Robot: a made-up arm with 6 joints.
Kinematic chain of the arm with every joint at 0, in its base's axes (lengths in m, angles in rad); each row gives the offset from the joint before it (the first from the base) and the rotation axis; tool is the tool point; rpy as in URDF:
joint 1: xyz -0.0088 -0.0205 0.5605 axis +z
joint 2: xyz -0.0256 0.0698 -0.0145 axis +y
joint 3: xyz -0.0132 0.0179 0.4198 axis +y
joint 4: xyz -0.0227 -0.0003 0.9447 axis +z
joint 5: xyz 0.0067 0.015 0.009 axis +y
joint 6: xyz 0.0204 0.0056 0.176 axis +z
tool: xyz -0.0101 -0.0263 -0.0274 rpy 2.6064 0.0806 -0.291
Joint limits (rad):
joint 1: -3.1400..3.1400
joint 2: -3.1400..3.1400
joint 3: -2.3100..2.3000
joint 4: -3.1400..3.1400
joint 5: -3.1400..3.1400
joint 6: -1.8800..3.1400
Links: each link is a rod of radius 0.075 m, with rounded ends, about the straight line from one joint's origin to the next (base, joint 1, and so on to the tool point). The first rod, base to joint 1, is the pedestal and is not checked.
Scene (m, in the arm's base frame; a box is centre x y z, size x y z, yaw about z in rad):
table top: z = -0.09
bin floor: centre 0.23 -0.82 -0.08 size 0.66 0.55 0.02 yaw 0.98
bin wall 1: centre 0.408 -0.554 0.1 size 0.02 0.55 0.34 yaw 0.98
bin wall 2: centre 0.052 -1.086 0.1 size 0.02 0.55 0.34 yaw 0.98
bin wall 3: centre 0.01 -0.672 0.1 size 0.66 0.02 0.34 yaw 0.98
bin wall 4: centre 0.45 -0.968 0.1 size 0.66 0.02 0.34 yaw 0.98
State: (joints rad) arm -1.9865 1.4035 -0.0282 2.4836 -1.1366 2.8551
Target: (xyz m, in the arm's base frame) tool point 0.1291 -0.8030 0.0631
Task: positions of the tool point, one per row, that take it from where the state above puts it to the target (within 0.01 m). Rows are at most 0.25 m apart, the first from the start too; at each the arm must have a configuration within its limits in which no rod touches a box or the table.
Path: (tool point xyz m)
1: -0.4815 -1.3358 0.7409
2: -0.3573 -1.3190 0.6892
3: -0.2333 -1.2678 0.6390
4: -0.1170 -1.1852 0.5908
5: -0.0148 -1.0760 0.5440
6: 0.0684 -0.9463 0.4983
7: 0.1291 -0.8030 0.4528
8: 0.1326 -0.8246 0.2645
9: 0.1291 -0.8030 0.0631

